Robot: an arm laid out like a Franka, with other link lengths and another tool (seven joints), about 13 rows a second.
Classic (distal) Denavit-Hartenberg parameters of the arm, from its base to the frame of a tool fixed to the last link. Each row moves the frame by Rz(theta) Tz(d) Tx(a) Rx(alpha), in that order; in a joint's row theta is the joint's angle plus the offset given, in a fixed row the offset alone. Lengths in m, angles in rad.
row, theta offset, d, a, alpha
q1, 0, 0.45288, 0, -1.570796
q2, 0, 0, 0, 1.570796
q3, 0, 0.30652, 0.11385, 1.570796
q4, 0, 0, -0.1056, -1.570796
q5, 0, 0.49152, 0, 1.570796
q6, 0, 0, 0.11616, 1.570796
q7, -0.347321, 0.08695, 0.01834, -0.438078
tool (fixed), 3.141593, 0.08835, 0, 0
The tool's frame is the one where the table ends.
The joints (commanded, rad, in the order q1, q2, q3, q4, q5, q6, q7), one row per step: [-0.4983, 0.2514, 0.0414, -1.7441, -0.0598, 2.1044, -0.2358]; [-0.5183, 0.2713, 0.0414, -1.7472, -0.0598, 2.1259, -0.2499]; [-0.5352, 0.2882, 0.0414, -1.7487, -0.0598, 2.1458, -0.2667]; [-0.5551, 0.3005, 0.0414, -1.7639, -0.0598, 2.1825, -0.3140]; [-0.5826, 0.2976, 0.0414, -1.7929, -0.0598, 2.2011, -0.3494]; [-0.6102, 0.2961, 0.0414, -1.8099, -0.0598, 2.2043, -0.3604]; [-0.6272, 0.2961, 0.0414, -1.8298, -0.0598, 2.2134, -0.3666]
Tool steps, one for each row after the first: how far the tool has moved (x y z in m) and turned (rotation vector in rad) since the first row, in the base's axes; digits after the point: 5 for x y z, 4 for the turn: [-0.00525, -0.01551, -0.01531, 0.0008, 0.0019, -0.0050]; [-0.00950, -0.02858, -0.02731, -0.0002, 0.0015, -0.0044]; [-0.01543, -0.04208, -0.04150, -0.0072, -0.0031, 0.0244]; [-0.03122, -0.05793, -0.05476, -0.0058, 0.0063, 0.0331]; [-0.04750, -0.07466, -0.06398, 0.0002, 0.0176, 0.0168]; [-0.05936, -0.08344, -0.07528, 0.0062, 0.0270, 0.0067]
